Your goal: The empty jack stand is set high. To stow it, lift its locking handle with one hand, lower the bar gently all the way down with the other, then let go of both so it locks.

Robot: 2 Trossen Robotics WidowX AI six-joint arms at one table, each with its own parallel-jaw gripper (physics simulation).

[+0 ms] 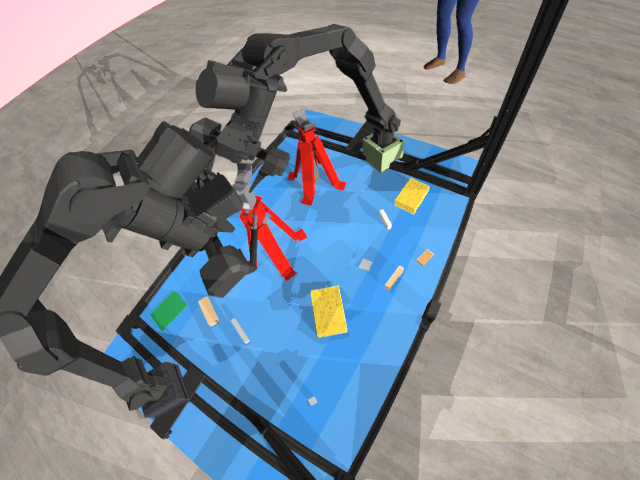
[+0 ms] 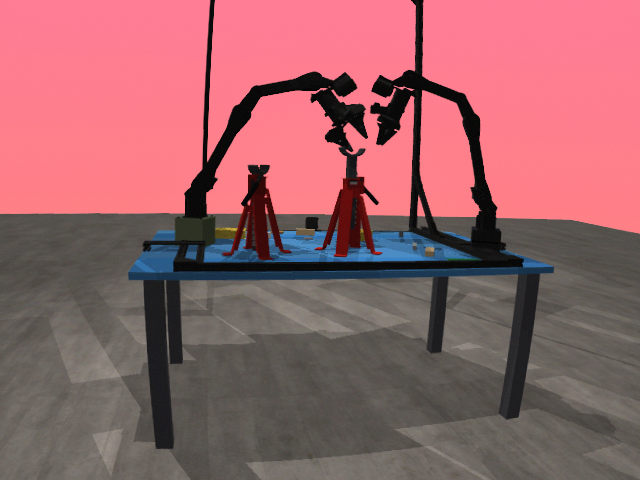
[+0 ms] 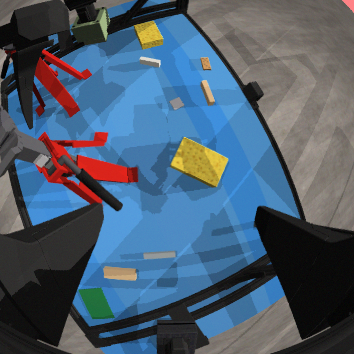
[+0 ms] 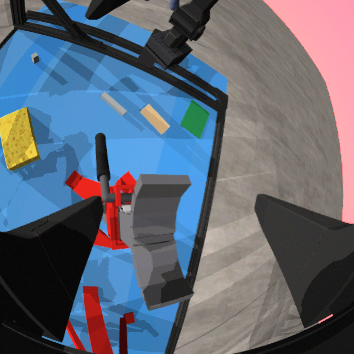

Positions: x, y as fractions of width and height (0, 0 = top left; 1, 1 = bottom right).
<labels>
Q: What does the green tile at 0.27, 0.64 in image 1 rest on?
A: The table.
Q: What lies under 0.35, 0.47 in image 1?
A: My left gripper.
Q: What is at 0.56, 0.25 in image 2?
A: My right gripper.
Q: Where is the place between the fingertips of my left gripper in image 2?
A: At 0.59, 0.30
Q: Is my left gripper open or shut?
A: Open.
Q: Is my right gripper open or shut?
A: Open.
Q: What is my right gripper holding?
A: Nothing.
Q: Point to a green tile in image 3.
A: At 0.26, 0.84
</labels>
